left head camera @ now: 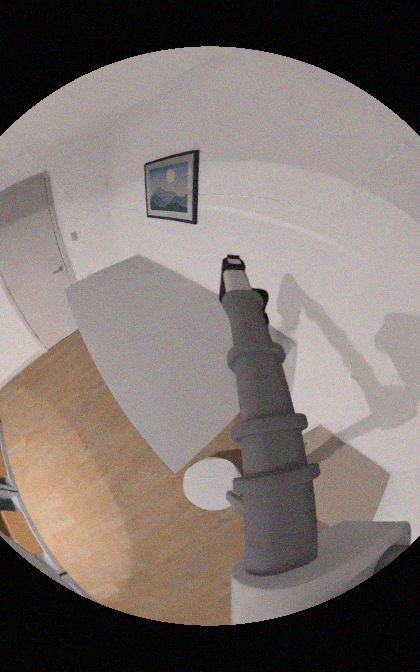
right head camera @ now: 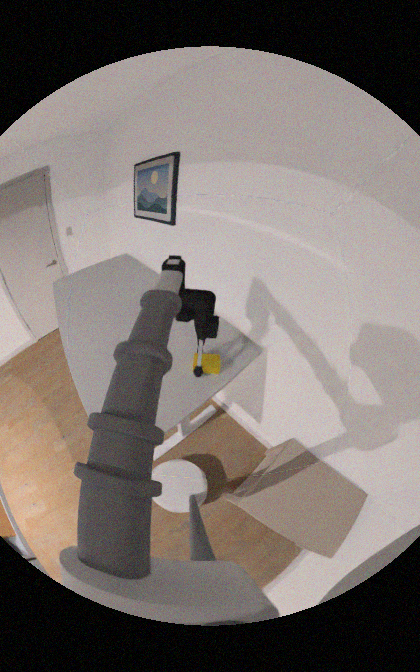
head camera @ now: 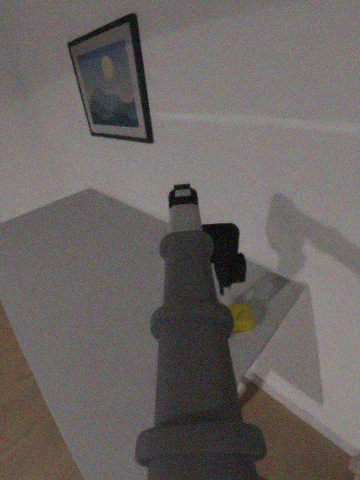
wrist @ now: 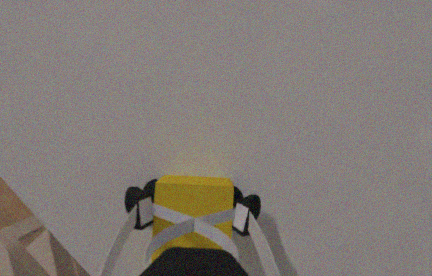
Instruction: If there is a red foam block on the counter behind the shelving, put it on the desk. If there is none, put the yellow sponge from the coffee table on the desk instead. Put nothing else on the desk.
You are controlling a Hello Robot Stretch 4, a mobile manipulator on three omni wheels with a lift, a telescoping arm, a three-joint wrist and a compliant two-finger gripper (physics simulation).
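Frame: origin at the robot's base, x right, y up, z back, level; centimetres.
Seen in the pictures: gripper, fingertip midpoint: [wrist: 191,197].
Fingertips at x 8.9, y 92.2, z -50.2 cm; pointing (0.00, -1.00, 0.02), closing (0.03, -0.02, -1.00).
Observation:
A point is followed by its place in that frame.
My gripper [right head camera: 203,368] [wrist: 191,197] {x 8.9, y 92.2, z -50.2 cm} is shut on the yellow sponge [head camera: 242,318] {x 13.9, y 96.7, z -48.6 cm} [right head camera: 214,364] [wrist: 194,196] {x 7.7, y 96.7, z -50.7 cm}, with one fingertip on each side of it in the wrist view. The sponge is low over the grey desk [head camera: 100,300] {x -31.4, y 92.2, z -62.7 cm} [left head camera: 150,350] [right head camera: 100,320] [wrist: 200,75] {x -2.9, y 92.2, z -50.5 cm}, near its right corner by the wall. A faint yellow tint shows on the desk top beside the sponge; whether they touch is hard to tell. In the head camera the arm hides the fingers and part of the sponge. No red foam block, counter, shelving or coffee table shows.
A round white stool [left head camera: 210,483] [right head camera: 176,486] stands near the desk's front corner. A brown box-like piece [left head camera: 352,472] [right head camera: 310,500] is by the wall at the right. A framed picture [head camera: 112,85] {x -27.2, y 153.7, z -130.4 cm} hangs on the wall behind the desk. A door [left head camera: 30,255] is at the far left.

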